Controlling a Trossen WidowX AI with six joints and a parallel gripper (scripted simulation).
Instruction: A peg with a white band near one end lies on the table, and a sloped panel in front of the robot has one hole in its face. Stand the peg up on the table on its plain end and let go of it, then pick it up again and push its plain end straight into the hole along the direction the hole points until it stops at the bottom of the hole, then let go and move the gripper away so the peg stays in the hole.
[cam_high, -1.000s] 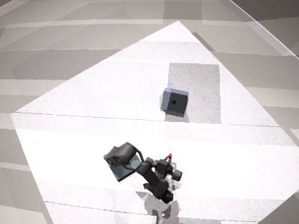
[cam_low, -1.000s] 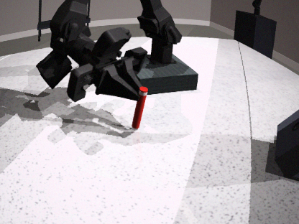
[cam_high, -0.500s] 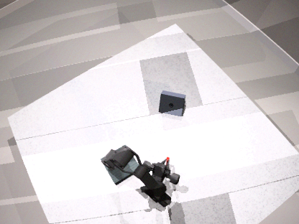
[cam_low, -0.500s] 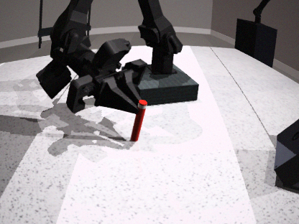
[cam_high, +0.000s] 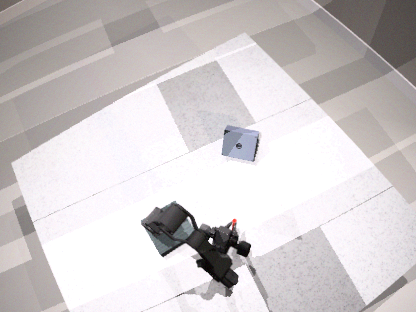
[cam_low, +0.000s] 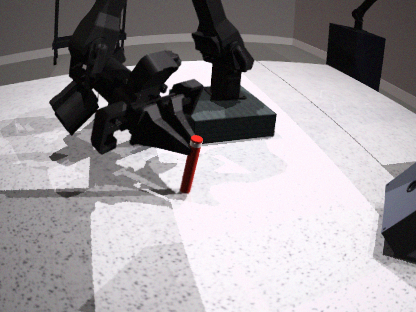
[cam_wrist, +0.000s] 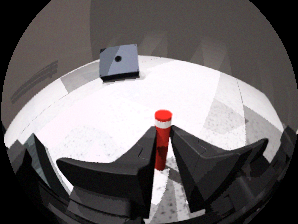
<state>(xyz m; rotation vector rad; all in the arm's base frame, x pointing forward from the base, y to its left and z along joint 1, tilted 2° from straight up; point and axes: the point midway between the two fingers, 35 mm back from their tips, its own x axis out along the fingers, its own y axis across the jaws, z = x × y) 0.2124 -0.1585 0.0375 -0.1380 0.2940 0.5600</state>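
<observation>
Now: gripper tip 1 cm above the red peg. From my gripper tip the other things lie so: grey-blue sloped panel 20 cm ahead, 26 cm to the left, 1 cm below.
</observation>
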